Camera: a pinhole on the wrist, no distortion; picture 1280 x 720 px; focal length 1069.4 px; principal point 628.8 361.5 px. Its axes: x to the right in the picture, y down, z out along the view. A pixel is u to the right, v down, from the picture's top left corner.
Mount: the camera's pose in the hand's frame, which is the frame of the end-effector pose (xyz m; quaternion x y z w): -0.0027 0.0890 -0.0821 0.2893 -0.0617 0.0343 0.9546
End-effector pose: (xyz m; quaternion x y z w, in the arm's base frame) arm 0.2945 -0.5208 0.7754 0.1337 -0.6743 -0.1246 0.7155
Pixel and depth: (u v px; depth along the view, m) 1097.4 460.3 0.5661
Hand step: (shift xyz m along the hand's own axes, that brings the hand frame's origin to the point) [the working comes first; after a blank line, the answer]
In the camera's frame: 0.2481 0.0523 0.5661

0.1821 -0.1753 0.4477
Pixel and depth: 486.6 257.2 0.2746
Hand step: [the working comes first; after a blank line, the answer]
In the camera's frame: -0.0365 -0.0268 0.2746

-0.0630 -0.0872 0.1247
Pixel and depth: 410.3 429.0 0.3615
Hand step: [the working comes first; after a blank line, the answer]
In the camera's frame: -0.0739 0.0228 0.3615

-0.1135 -0.0955 0.2185
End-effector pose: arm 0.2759 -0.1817 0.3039 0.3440 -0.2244 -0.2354 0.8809
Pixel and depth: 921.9 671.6 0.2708
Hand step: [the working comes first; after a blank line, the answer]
In the camera's frame: 0.0742 0.0785 0.2708

0.0363 0.0057 0.1946
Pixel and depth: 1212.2 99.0 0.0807
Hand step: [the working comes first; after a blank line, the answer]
In the camera's frame: 0.0440 -0.0198 0.0807

0.0350 0.0289 -0.0203
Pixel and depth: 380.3 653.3 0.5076
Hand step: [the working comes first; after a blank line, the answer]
In the camera's frame: -0.1180 0.1385 0.5076

-0.1832 -0.0820 0.3963
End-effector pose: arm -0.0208 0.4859 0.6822 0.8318 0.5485 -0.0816 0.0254
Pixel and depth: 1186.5 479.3 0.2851
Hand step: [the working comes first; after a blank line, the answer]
In the camera's frame: 0.1487 0.0314 0.2851

0.1134 -0.0392 0.1908
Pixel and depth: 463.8 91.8 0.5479
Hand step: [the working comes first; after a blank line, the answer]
In the camera's frame: -0.0845 -0.1382 0.5479

-0.1261 -0.3332 0.2825
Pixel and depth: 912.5 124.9 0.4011
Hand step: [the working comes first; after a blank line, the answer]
In the camera's frame: 0.1064 -0.0887 0.4011

0.0723 -0.2048 0.2148
